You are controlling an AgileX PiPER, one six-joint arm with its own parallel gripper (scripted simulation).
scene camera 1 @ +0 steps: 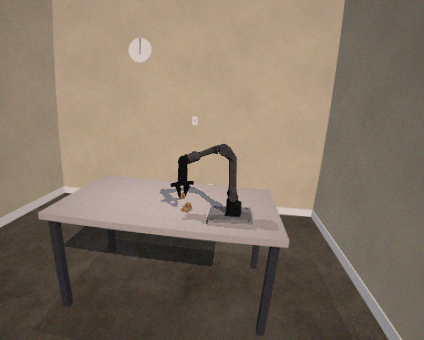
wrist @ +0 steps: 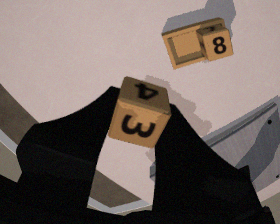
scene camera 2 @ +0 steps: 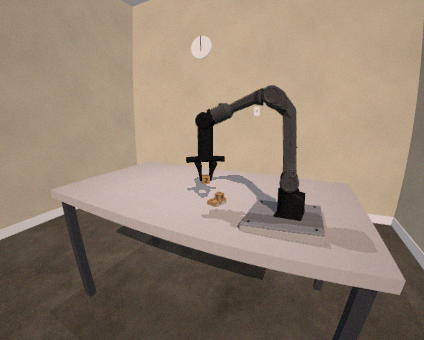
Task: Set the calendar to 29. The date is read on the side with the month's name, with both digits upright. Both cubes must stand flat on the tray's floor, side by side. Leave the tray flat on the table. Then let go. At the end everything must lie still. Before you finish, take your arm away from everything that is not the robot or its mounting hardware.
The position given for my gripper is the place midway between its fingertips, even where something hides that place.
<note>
In view: my gripper (wrist: 139, 107) and a wooden tray (wrist: 182, 44).
</note>
